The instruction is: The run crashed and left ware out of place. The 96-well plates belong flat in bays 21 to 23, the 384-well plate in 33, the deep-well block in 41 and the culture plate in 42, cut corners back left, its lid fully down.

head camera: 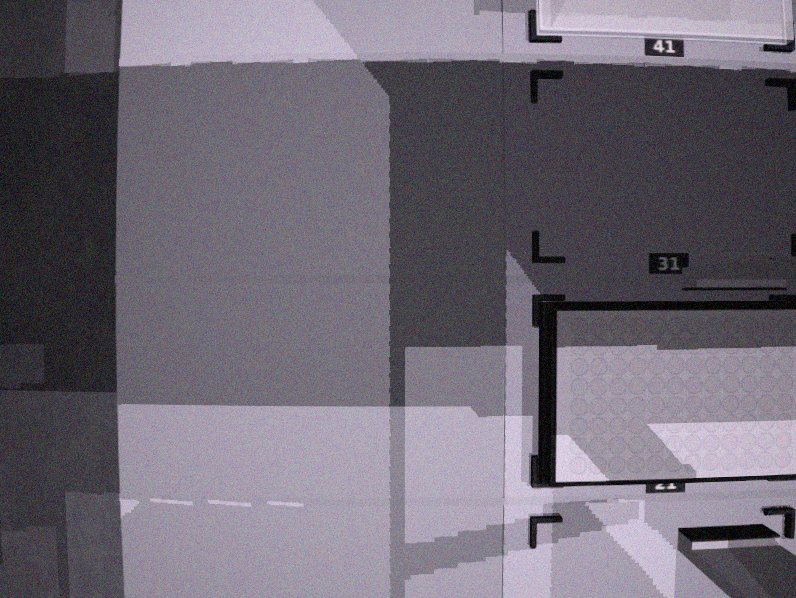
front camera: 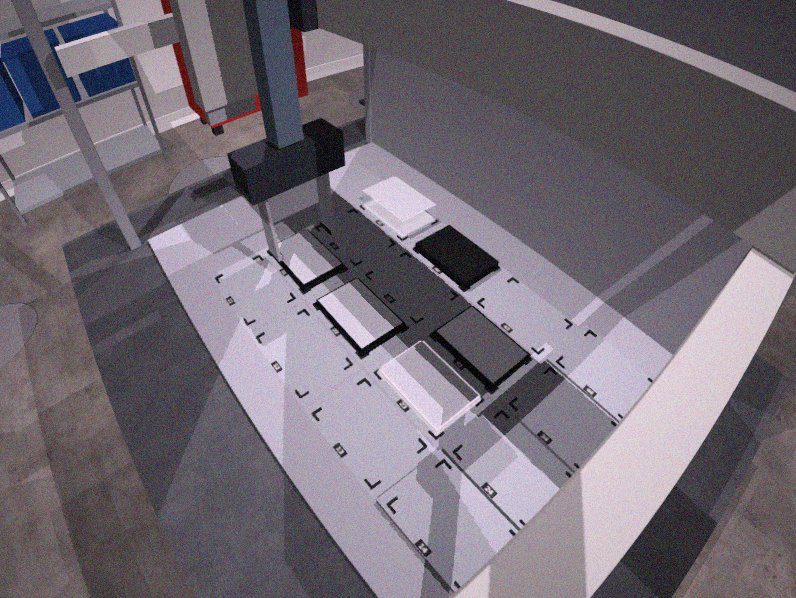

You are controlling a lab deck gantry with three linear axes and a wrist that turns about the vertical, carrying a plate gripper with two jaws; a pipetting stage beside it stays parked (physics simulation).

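Pixels of known places: gripper, fingertip midpoint: (head camera: pixel 724 409) (front camera: pixel 302 241); robot's base at its link origin: (front camera: pixel 217 278).
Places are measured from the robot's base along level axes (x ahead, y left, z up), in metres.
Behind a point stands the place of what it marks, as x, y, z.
My gripper (front camera: pixel 302 242) {0.063, 0.150, 0.045} (head camera: pixel 732 409) {0.063, 0.150, 0.045} is open, its jaws in front of and behind the 96-well plate in bay 21 (front camera: pixel 314 257) {0.080, 0.160, 0.014} (head camera: pixel 611 386) {0.029, 0.154, 0.014}, with a gap on both sides in the head view. That black-edged plate lies within the bay's corner marks and looks flat. A second black-edged plate (front camera: pixel 361 315) {0.238, 0.148, 0.014} lies in bay 22. A white-edged plate (front camera: pixel 429 386) {0.398, 0.146, 0.014} lies in 23. A grey-topped, black-edged plate (front camera: pixel 482 346) {0.397, 0.252, 0.014} lies in 33. A tall white block (front camera: pixel 398 195) {0.060, 0.367, 0.042} (head camera: pixel 707 16) {0.074, 0.323, 0.020} stands in 41. A low black piece (front camera: pixel 456 255) {0.234, 0.357, 0.017} lies in 42; its lid and cut corners cannot be made out.
The deck (front camera: pixel 257 399) {0.259, -0.054, 0.000} (head camera: pixel 257 225) {-0.134, 0.229, 0.000} carries black corner marks and bay labels. A pale wall (front camera: pixel 675 411) {0.620, 0.047, 0.400} runs along the right side in the front view, and a clear panel stands behind the deck. A shelf with blue bins (front camera: pixel 102 64) {-0.150, -0.033, 0.362} stands at the back left.
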